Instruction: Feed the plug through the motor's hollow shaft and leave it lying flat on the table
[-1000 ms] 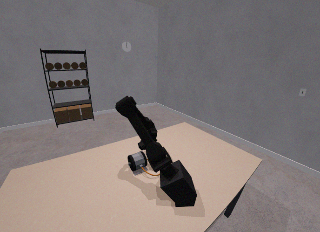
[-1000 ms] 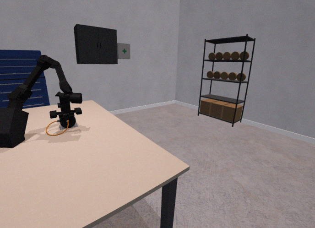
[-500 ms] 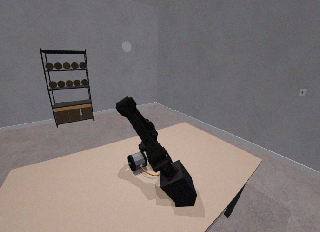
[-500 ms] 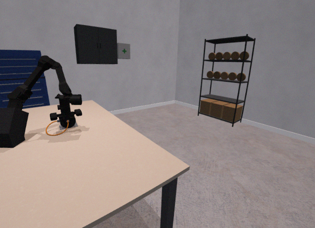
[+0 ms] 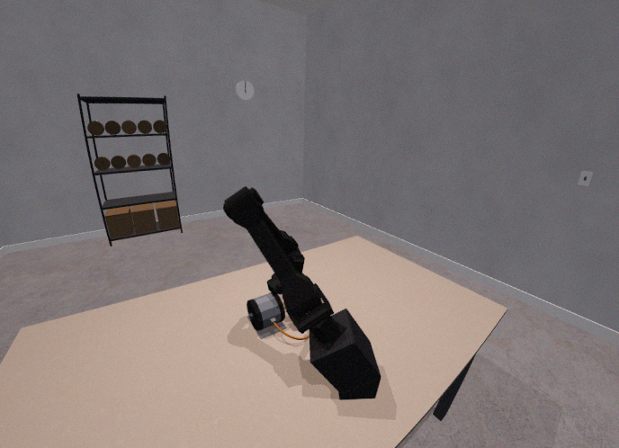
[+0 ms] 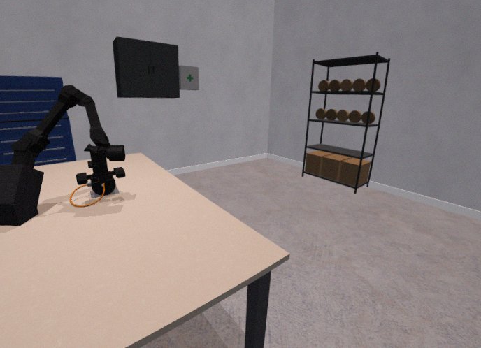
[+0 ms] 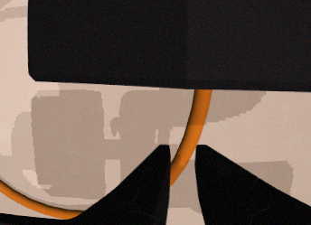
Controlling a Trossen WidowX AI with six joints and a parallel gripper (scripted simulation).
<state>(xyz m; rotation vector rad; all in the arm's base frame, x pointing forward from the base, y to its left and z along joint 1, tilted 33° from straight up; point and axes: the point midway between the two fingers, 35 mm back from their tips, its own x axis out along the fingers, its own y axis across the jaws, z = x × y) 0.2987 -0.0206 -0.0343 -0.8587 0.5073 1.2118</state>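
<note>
My hand is 130 mm to the right of the dark grey plug and 10 mm above it.
</note>
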